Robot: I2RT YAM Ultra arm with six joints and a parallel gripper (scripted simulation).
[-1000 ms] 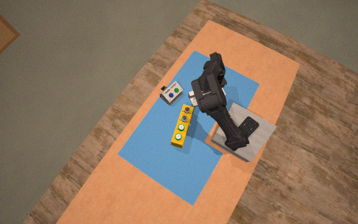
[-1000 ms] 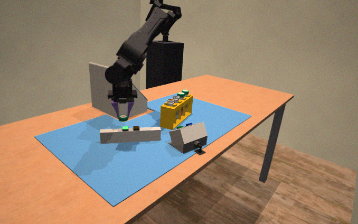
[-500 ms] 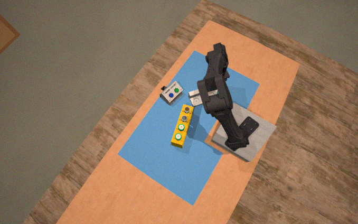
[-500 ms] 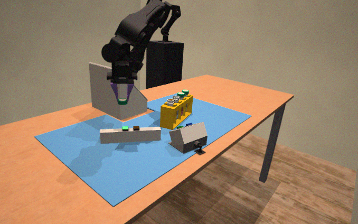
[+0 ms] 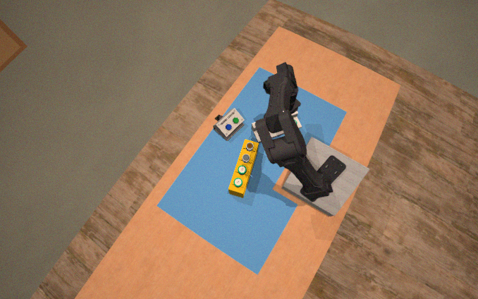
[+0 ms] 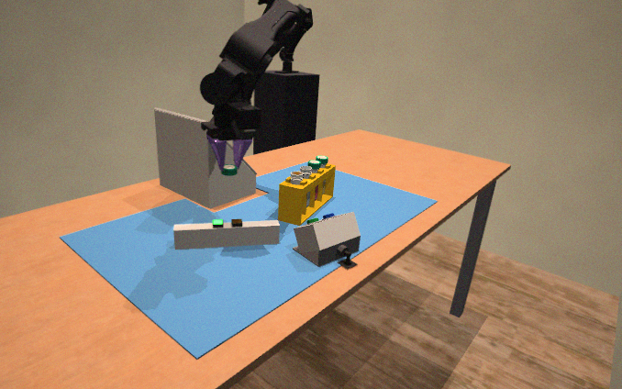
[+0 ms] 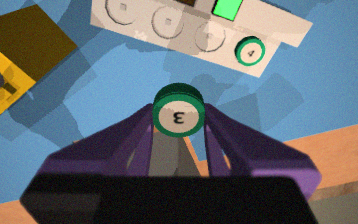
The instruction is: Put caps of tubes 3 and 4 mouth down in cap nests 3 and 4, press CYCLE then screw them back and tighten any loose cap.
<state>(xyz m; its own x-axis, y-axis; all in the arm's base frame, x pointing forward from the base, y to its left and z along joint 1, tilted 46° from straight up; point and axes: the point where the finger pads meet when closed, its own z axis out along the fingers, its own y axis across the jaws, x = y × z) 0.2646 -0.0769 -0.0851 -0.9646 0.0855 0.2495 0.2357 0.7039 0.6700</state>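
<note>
Right now my hand is 260 mm to the right of the cap 2 and 40 mm above it. From my hand the other things lie so: green key: 170 mm ahead, 90 mm to the left, 90 mm below; then cap 3: 10 mm below; then cap 4: 30 mm behind, 80 mm to the right, 140 mm below.
</note>
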